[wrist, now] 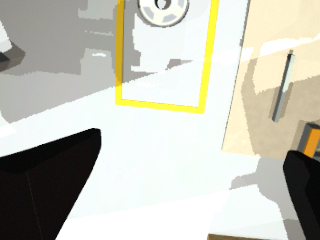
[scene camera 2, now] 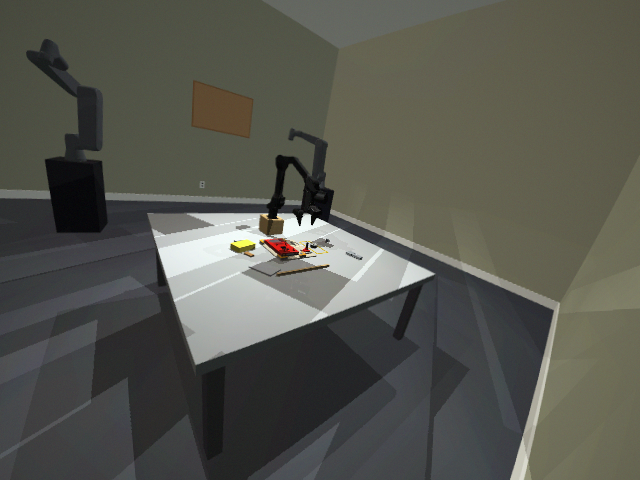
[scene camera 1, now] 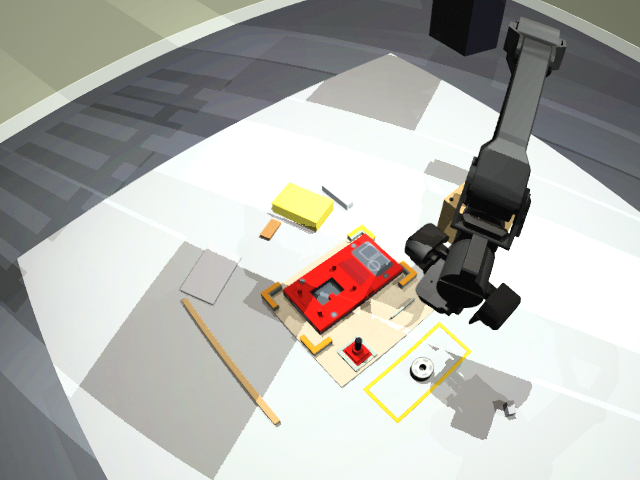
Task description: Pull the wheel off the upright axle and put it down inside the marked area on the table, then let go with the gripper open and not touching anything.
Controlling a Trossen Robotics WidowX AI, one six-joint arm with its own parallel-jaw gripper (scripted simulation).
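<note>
There's a yellow block here that I can see, and a wooden stick as well. My gripper is open and holding nothing, and you can see that gripper in the wrist view too.
</note>
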